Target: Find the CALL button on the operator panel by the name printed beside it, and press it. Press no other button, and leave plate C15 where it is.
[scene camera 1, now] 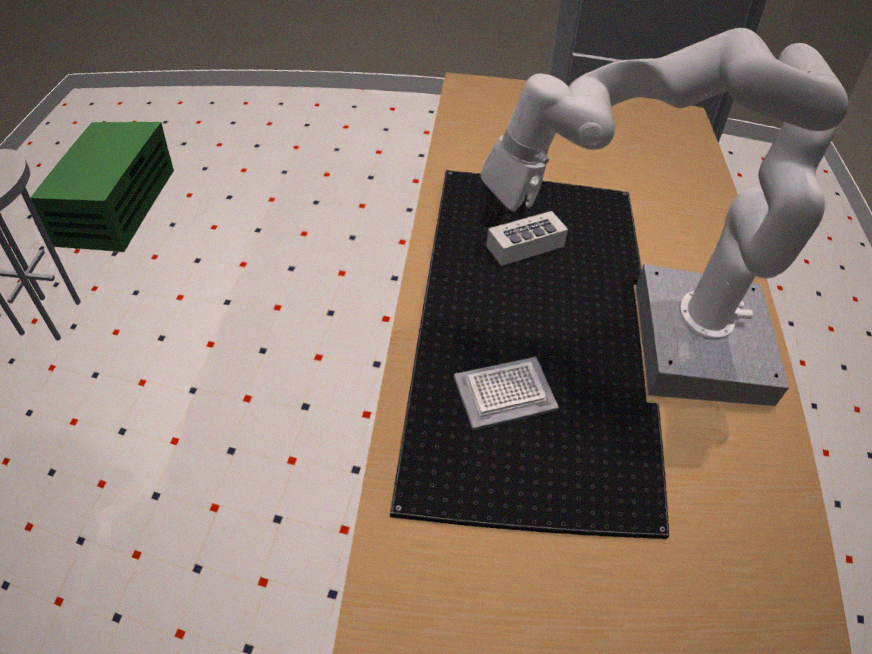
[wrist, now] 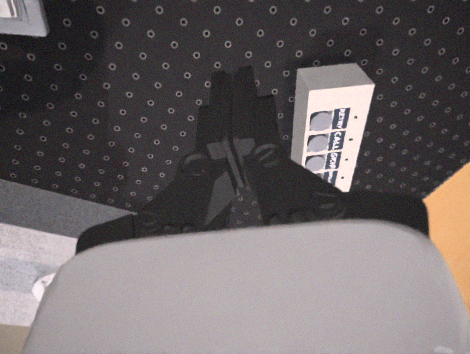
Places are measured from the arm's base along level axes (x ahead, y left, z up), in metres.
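Pixels of known places: gripper, between the fingertips: (scene camera 1: 489,222) (wrist: 239,96); arm's base, origin of its link: (scene camera 1: 706,316).
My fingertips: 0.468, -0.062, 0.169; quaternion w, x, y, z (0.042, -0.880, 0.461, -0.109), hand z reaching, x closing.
For each thing: its middle in the pictures, then the offset to it from my fingertips, as dx, dy, dz. Level surfaces: height alone.
- operator panel, middle of its body: (wrist: 324,139) (scene camera 1: 527,237) -0.115, -0.186, -0.200
- CALL button, middle of its body: (wrist: 317,142) (scene camera 1: 527,235) -0.108, -0.163, -0.175
- RETRY, middle of its body: (wrist: 320,120) (scene camera 1: 515,239) -0.081, -0.151, -0.175
- STOP, middle of its body: (wrist: 314,162) -0.136, -0.176, -0.175
- Plate C15, middle of its body: (scene camera 1: 506,388) -0.038, +0.212, -0.209
- black perforated mat, height of its surface: dz -0.228
- wooden table, height of its surface: dz -0.240
The operator panel (scene camera 1: 529,247) (wrist: 303,100) is a pale box with a row of round grey buttons and dark printed labels. In the wrist view the CALL button (wrist: 317,143) is second from the top, between RETRY (wrist: 321,121) and STOP (wrist: 315,162); the fourth is partly hidden by the gripper. In the scene view the CALL button (scene camera 1: 526,235) is second from the left. My gripper (scene camera 1: 500,214) (wrist: 239,96) is shut and empty, above the mat beside the panel's RETRY end. Plate C15 (scene camera 1: 505,387) lies on its grey holder (scene camera 1: 481,418) (wrist: 37,27).
The black perforated mat (scene camera 1: 535,464) (wrist: 150,90) lies on the wooden table (scene camera 1: 577,598) (wrist: 452,220). The grey robot base block (scene camera 1: 665,337) stands at the mat's right edge. A green crate (scene camera 1: 105,158) and a stool (scene camera 1: 10,175) stand on the floor at left.
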